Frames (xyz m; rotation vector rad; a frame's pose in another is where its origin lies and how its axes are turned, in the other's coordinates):
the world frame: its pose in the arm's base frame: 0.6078 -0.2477 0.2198 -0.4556 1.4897 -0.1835
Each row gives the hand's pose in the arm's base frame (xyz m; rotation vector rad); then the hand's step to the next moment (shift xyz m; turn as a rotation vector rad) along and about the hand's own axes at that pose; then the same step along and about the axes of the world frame.
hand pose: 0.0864 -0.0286 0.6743 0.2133 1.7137 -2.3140
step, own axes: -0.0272 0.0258 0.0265 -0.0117 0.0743 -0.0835
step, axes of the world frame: 0.0223 -0.0284 0.0284 0.0610 0.0860 0.0388
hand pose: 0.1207 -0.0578 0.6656 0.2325 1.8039 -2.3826
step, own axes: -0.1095 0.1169 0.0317 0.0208 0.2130 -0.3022
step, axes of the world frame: 0.1066 -0.0429 0.1160 0.1730 0.3195 0.0715
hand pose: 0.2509 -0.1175 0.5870 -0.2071 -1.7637 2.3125
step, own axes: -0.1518 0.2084 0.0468 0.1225 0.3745 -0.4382
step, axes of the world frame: 0.2391 -0.0639 0.0862 0.2955 0.5098 0.0105
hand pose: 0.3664 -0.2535 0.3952 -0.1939 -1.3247 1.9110
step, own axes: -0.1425 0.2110 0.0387 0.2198 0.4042 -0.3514
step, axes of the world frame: 0.2443 -0.0528 -0.0622 0.2467 0.5112 -0.1140
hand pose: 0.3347 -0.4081 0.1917 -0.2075 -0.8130 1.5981
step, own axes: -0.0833 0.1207 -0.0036 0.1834 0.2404 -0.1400
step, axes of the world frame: 0.1152 -0.0135 -0.0898 0.0721 0.3054 -0.1121
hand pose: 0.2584 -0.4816 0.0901 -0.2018 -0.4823 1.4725
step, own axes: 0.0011 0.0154 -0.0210 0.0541 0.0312 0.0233
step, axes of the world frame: 0.0200 0.0162 -0.0041 -0.0402 0.0461 -0.0265
